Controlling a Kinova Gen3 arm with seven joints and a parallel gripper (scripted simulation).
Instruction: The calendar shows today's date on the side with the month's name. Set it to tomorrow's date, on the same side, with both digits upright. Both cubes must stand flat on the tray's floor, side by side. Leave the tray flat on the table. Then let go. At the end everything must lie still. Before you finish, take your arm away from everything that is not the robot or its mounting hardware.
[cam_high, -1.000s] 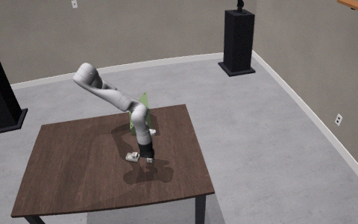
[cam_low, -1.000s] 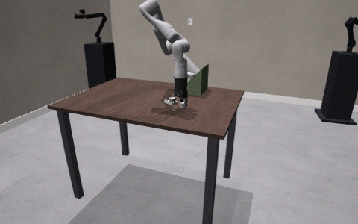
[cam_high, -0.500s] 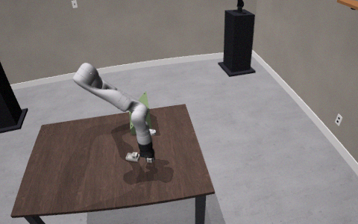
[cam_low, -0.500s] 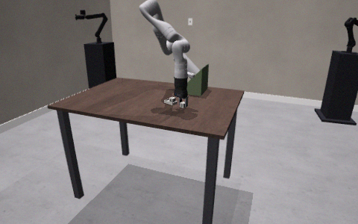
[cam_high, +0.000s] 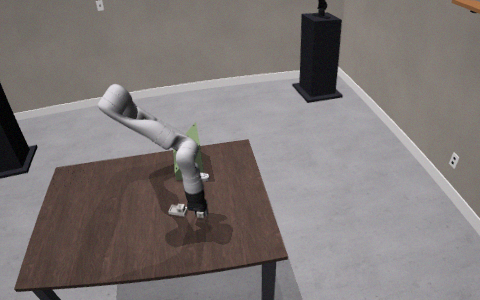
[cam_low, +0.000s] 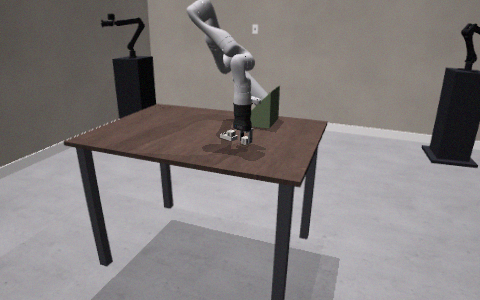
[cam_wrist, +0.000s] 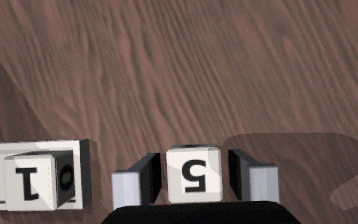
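Right now the digit cube is 10 mm below my hand. The rest, counted from my hand: white calendar tray 100 mm to the right, 50 mm behind, 20 mm below; then white cube 80 mm to the right, 40 mm behind.
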